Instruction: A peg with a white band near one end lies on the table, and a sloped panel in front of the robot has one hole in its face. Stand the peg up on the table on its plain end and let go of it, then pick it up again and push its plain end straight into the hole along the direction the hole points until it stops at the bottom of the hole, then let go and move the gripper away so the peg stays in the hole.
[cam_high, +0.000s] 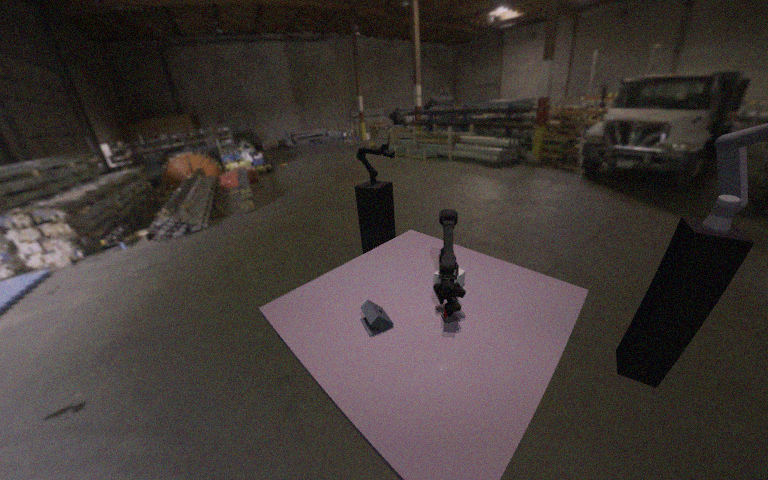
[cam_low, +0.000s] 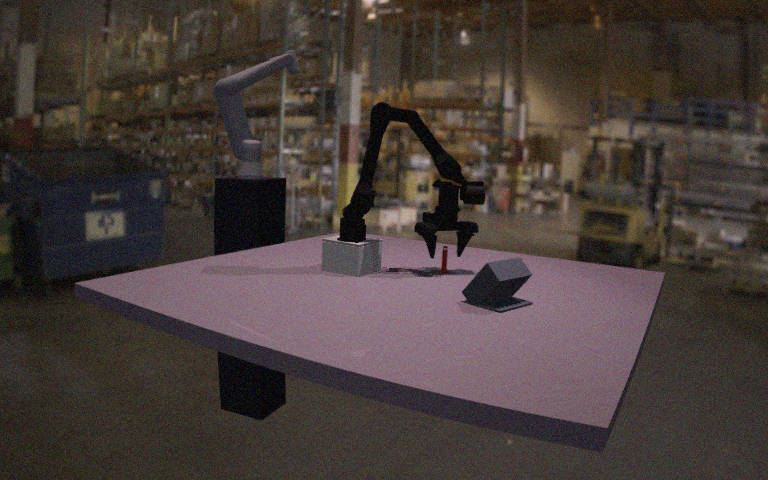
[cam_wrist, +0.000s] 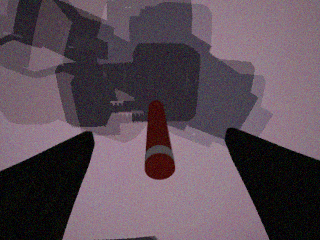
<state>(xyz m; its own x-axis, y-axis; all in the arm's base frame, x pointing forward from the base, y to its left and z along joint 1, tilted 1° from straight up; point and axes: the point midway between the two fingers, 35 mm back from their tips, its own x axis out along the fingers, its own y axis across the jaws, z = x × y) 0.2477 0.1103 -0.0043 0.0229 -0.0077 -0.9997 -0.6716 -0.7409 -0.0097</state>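
Now: the red peg 1 cm above my gripper tip. From my gripper tip the other things lie so: sloped panel 26 cm to the right, 20 cm ahead.
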